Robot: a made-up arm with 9 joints. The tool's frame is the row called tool.
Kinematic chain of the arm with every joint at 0, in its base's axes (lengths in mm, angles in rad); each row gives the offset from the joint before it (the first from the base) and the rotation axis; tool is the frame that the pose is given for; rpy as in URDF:
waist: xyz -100 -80 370 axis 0.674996 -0.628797 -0.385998
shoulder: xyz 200 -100 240 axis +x
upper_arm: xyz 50 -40 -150 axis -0.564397 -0.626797 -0.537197
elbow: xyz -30 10 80 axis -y
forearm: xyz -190 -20 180 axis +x
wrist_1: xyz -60 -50 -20 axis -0.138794 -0.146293 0.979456
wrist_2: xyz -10 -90 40 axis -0.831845 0.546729 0.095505
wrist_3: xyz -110 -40 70 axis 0.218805 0.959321 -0.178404
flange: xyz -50 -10 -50 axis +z
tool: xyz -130 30 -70 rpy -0.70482 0.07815 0.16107
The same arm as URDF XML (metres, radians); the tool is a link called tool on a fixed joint. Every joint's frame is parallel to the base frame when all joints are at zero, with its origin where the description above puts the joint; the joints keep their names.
<robot name="arm">
  <joint name="tool_fixed" type="fixed">
    <parent link="link9"/>
    <child link="tool"/>
    <origin xyz="-0.1300 0.0300 -0.0700" rpy="-0.7048 0.0781 0.1611"/>
  </joint>
  <joint name="flange" type="continuous">
    <parent link="link8"/>
    <child link="link9"/>
    <origin xyz="-0.0500 -0.0100 -0.0500"/>
    <axis xyz="0 0 1"/>
  </joint>
  <joint name="wrist_3" type="continuous">
    <parent link="link7"/>
    <child link="link8"/>
    <origin xyz="-0.1100 -0.0400 0.0700"/>
    <axis xyz="0.218805 0.959321 -0.178404"/>
  </joint>
  <joint name="wrist_2" type="continuous">
    <parent link="link6"/>
    <child link="link7"/>
    <origin xyz="-0.0100 -0.0900 0.0400"/>
    <axis xyz="-0.831845 0.546729 0.095505"/>
  </joint>
  <joint name="wrist_1" type="continuous">
    <parent link="link5"/>
    <child link="link6"/>
    <origin xyz="-0.0600 -0.0500 -0.0200"/>
    <axis xyz="-0.138794 -0.146293 0.979456"/>
  </joint>
  <joint name="forearm" type="continuous">
    <parent link="link4"/>
    <child link="link5"/>
    <origin xyz="-0.1900 -0.0200 0.1800"/>
    <axis xyz="1 0 0"/>
  </joint>
  <joint name="elbow" type="continuous">
    <parent link="link3"/>
    <child link="link4"/>
    <origin xyz="-0.0300 0.0100 0.0800"/>
    <axis xyz="0 -1 0"/>
  </joint>
  <joint name="upper_arm" type="continuous">
    <parent link="link2"/>
    <child link="link3"/>
    <origin xyz="0.0500 -0.0400 -0.1500"/>
    <axis xyz="-0.564397 -0.626797 -0.537197"/>
  </joint>
  <joint name="shoulder" type="continuous">
    <parent link="link1"/>
    <child link="link2"/>
    <origin xyz="0.2000 -0.1000 0.2400"/>
    <axis xyz="1 0 0"/>
  </joint>
  <joint name="waist" type="continuous">
    <parent link="base"/>
    <child link="link1"/>
    <origin xyz="-0.1000 -0.0800 0.3700"/>
    <axis xyz="0.674996 -0.628797 -0.385998"/>
  </joint>
  <link name="base"/>
  <link name="link1"/>
  <link name="link2"/>
  <link name="link3"/>
  <link name="link4"/>
  <link name="link5"/>
  <link name="link6"/>
  <link name="link7"/>
  <link name="link8"/>
  <link name="link9"/>
  <link name="tool"/>
</robot>

